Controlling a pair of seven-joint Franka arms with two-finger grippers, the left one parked.
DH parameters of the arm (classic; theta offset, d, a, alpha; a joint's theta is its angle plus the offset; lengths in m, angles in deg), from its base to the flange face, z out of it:
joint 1: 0 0.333 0 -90
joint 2: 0 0 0 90
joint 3: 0 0.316 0.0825 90
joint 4: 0 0 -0.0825 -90
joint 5: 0 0.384 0 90
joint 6: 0 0 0.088 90
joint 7: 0 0.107 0 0
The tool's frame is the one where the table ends.
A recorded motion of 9 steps. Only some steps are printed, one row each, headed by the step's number.
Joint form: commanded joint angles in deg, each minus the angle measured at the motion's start. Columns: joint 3, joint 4, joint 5, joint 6, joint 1, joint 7, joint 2.
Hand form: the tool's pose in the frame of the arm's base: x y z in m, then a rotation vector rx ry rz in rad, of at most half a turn. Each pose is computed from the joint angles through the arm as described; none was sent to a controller.
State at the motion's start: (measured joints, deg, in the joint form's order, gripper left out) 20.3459 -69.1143 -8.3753 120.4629 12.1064 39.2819 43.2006
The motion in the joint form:
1: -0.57 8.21 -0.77 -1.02 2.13 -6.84 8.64
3: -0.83 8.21 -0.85 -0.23 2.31 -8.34 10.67
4: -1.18 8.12 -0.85 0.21 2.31 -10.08 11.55
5: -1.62 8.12 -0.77 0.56 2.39 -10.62 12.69
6: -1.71 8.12 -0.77 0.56 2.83 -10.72 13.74
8: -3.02 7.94 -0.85 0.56 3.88 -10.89 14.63
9: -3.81 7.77 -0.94 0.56 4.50 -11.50 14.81
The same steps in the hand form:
1: 0.7039 0.3506 0.3173 -2.9546 0.0756 -0.1077
3: 0.7040 0.3509 0.2909 -2.9640 0.0406 -0.0808
4: 0.7050 0.3484 0.2783 -2.9709 0.0025 -0.0730
5: 0.7054 0.3458 0.2626 -2.9786 -0.0037 -0.0554
6: 0.7017 0.3502 0.2483 -2.9848 -0.0146 -0.0289
8: 0.6979 0.3523 0.2320 -3.0097 -0.0293 -0.0105
9: 0.6961 0.3535 0.2265 -3.0239 -0.0529 -0.0084

